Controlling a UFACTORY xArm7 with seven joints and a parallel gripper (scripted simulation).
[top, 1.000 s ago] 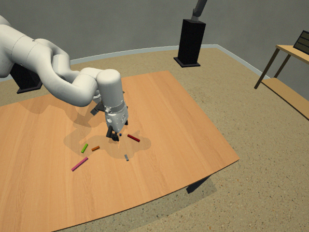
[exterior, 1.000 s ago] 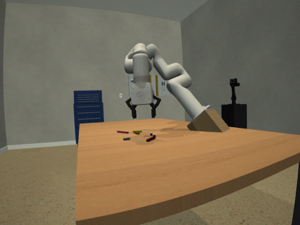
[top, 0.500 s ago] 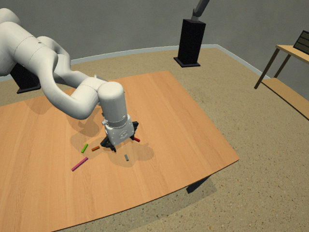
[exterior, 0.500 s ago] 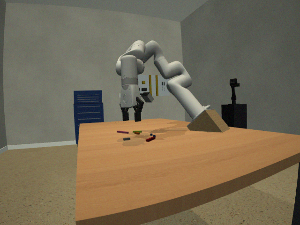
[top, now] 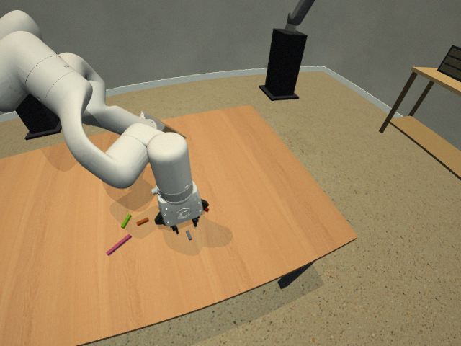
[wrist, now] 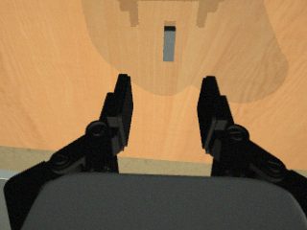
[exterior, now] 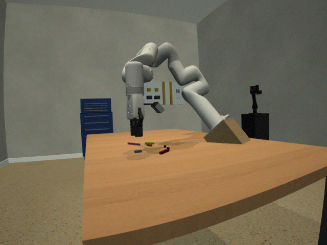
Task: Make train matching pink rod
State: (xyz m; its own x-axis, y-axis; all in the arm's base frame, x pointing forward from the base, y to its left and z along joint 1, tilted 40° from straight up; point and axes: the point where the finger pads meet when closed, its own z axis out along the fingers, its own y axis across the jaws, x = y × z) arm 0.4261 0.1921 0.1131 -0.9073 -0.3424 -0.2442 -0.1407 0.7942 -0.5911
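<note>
Right now the grey rod is 8 cm below my hand. Round my hand: orange rod 14 cm to the right, 9 cm behind, 8 cm below; lime rod 19 cm to the right, 10 cm behind, 8 cm below; red rod 10 cm behind, 8 cm below, 6 cm to the left.
</note>
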